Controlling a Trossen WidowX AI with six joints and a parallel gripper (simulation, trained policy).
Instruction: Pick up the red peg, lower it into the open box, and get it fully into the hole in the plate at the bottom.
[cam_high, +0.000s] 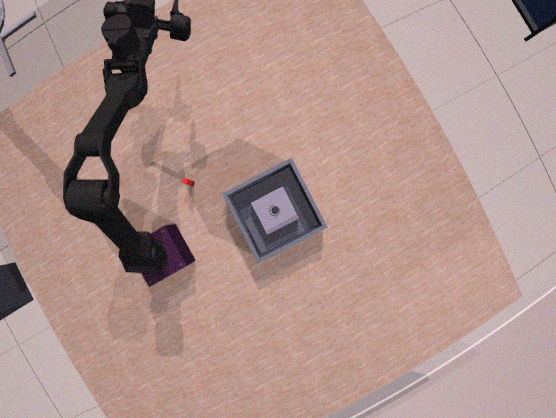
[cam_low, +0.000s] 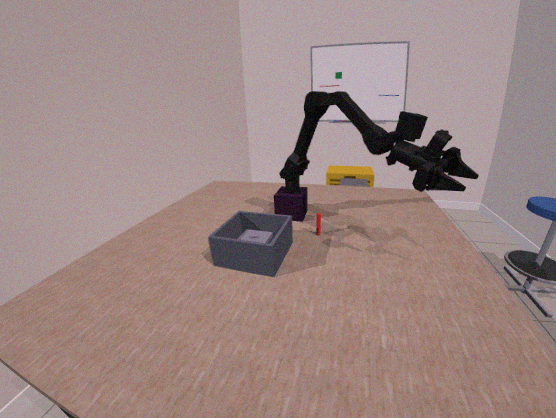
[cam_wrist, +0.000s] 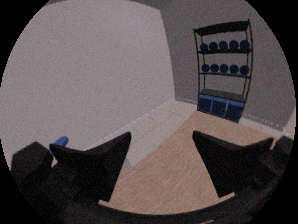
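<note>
Right now my gripper tip is 390 mm to the left of the red peg, 220 mm above it and 120 mm past it. From my gripper tip the other things lie so: grey box: 540 mm to the right, 230 mm below, 70 mm ahead; plate: 540 mm to the right, 210 mm below, 70 mm ahead.
</note>
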